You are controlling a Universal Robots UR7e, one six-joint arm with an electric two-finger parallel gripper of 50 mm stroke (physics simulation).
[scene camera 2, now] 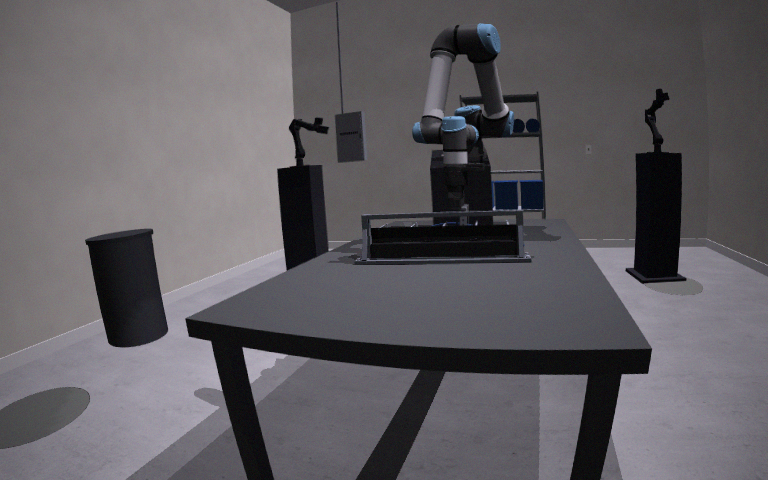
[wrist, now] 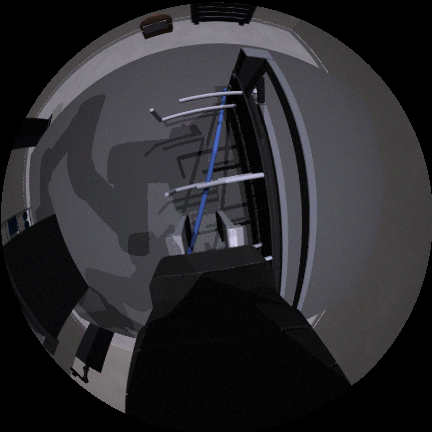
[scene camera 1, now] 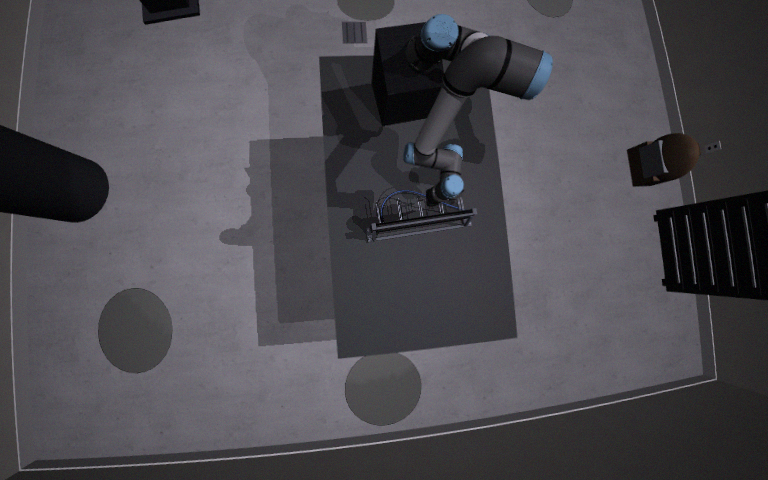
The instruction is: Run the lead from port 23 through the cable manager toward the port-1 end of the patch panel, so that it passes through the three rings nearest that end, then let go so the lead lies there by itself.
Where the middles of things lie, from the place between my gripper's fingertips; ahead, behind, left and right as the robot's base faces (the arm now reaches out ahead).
Labels:
Right now the patch panel [scene camera 2: 490, 246] is 8 cm ahead of my hand, 6 cm to the right of it and 5 cm below it.

